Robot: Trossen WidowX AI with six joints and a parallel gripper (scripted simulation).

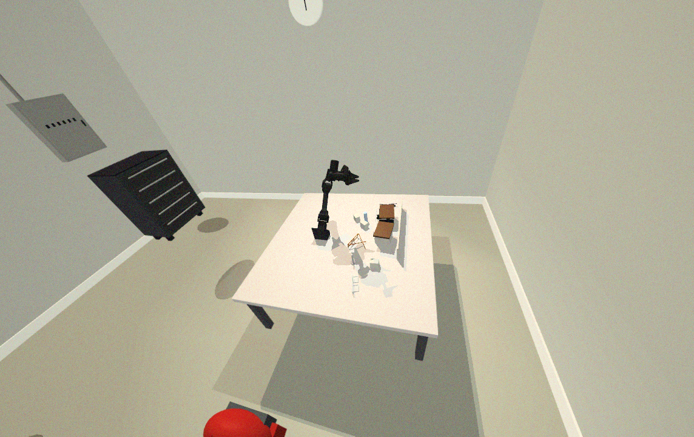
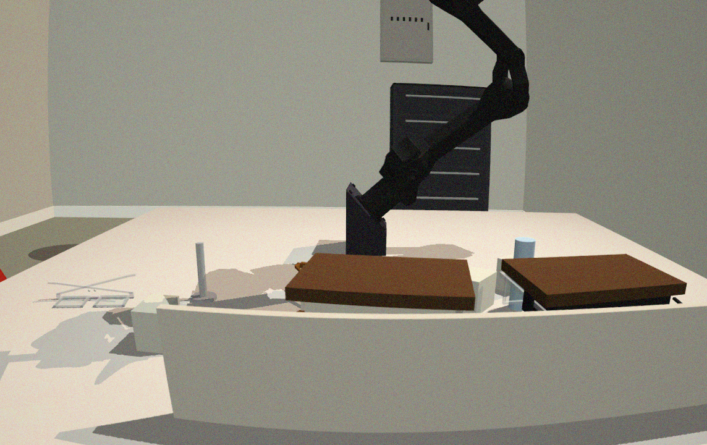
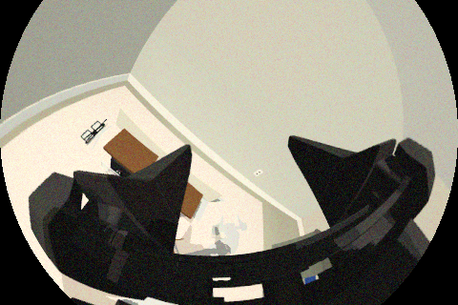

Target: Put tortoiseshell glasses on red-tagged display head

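My gripper tip is 30 mm short of the round base, 340 mm to the left of it and 460 mm above it. Round my gripper tip: pale blue cylinder (30 mm behind, 110 mm to the left, 440 mm below); then curved white wall (270 mm ahead, 70 mm to the left, 430 mm below).
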